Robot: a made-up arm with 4 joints.
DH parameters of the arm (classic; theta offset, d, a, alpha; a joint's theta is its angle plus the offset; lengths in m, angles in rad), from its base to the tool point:
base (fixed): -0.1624 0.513 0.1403 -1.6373
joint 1: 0 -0.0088 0.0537 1.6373
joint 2: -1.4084 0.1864 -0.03 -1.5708
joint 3: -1.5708 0 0.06 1.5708
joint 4: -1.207 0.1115 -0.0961 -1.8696
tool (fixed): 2.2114 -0.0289 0 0
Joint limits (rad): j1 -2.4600..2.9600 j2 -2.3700..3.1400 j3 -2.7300..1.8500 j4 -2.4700..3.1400
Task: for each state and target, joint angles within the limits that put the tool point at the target. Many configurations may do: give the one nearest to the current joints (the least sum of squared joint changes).
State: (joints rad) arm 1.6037 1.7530 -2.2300 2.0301
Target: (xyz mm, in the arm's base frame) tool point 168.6 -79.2 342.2
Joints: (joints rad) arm 1.9509 2.1111 -2.3504 1.8300
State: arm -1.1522 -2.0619 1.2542 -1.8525
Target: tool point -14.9 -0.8 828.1
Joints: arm -0.3682 -2.1466 1.2540 -1.9413
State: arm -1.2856 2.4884 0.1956 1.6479
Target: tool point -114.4 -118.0 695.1
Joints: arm -1.4288 2.9838 0.6682 1.9174
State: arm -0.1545 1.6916 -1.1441 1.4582
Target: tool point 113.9 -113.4 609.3
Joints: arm 0.2608 1.6532 -0.7592 1.5917
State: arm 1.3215 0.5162 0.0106 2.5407
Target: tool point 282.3 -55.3 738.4
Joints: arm 1.0836 0.8275 -0.0617 2.4649
